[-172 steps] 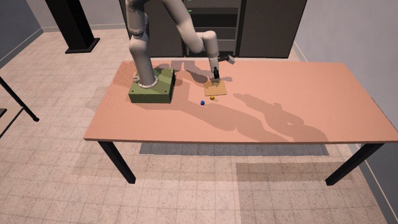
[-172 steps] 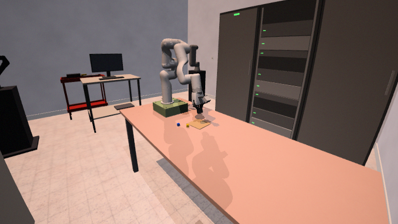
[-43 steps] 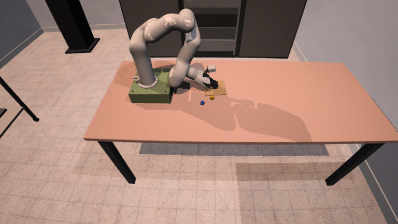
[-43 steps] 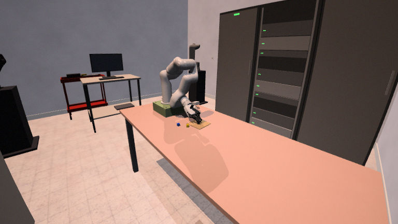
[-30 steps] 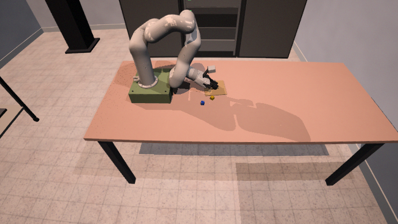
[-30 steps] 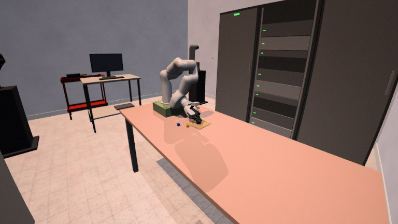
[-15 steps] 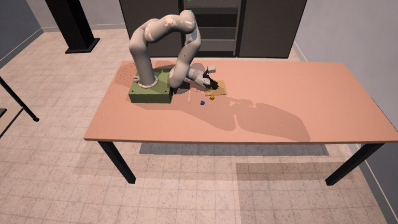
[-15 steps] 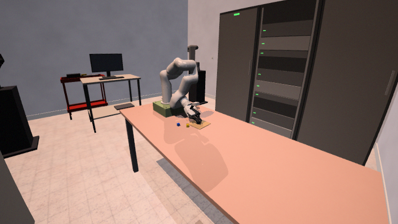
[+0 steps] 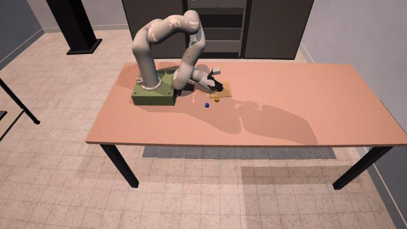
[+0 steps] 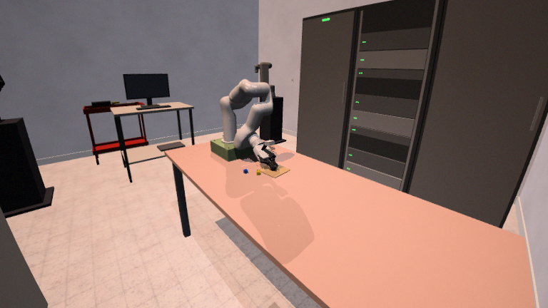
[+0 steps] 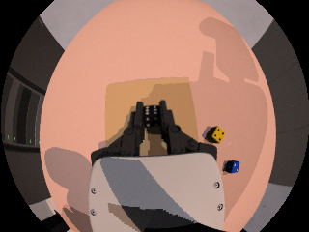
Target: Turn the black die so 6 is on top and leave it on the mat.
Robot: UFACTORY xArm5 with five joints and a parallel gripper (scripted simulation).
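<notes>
The black die lies 10 mm ahead of my hand and 10 mm below it. Also, from my hand: blue die 80 mm behind, 140 mm to the right, 20 mm below; then yellow die 20 mm behind, 100 mm to the right, 20 mm below; then tan mat 30 mm below.
</notes>
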